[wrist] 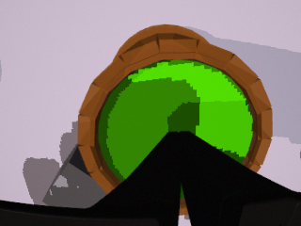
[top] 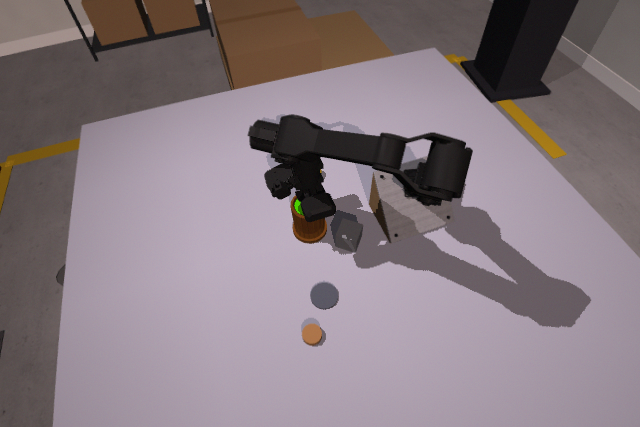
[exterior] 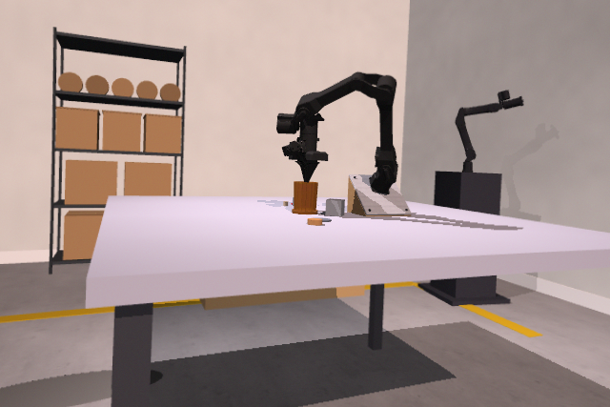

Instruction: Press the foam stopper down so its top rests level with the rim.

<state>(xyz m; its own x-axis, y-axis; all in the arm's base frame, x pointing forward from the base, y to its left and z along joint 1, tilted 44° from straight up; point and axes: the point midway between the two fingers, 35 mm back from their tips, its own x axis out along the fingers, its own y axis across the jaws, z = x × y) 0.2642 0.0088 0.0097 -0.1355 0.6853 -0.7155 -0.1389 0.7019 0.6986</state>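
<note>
Now: the bright green foam stopper 5 cm below my hand. Also, from my hand: orange disc (4 cm ahead, 26 cm to the left, 12 cm below); then grey cube (8 cm behind, 5 cm to the left, 11 cm below); then dark grey disc (18 cm to the left, 13 cm below).
</note>
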